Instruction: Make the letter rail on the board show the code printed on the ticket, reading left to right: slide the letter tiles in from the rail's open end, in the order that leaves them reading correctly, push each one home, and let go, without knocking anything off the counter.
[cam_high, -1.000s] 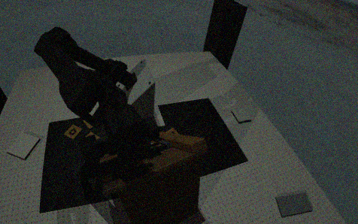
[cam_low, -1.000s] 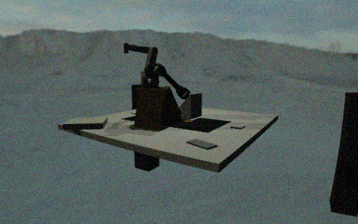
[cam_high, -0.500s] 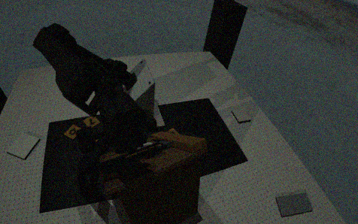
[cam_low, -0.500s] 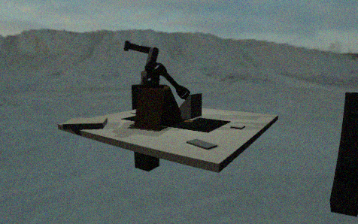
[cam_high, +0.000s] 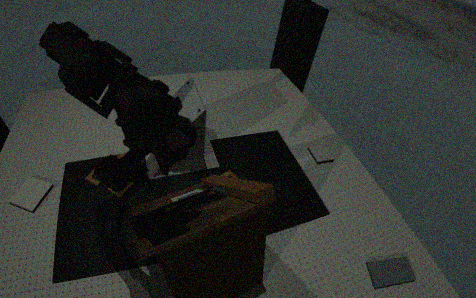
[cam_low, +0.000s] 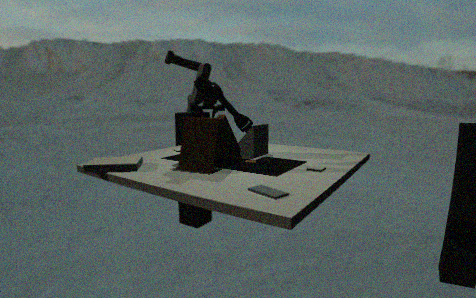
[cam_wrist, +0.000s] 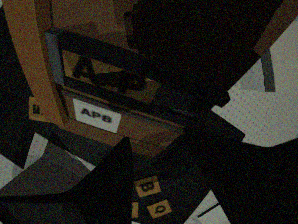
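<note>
Now: the orange tile 23 cm behind my gripper tip, 21 cm below it and 18 cm to the right of it. From my gripper tip the other things lie so: black mat (22 cm below, 14 cm behind, 9 cm to the left); then grey card (53 cm to the left, 34 cm ahead, 21 cm below); then pale card (39 cm to the right, 22 cm behind, 21 cm below).
</note>
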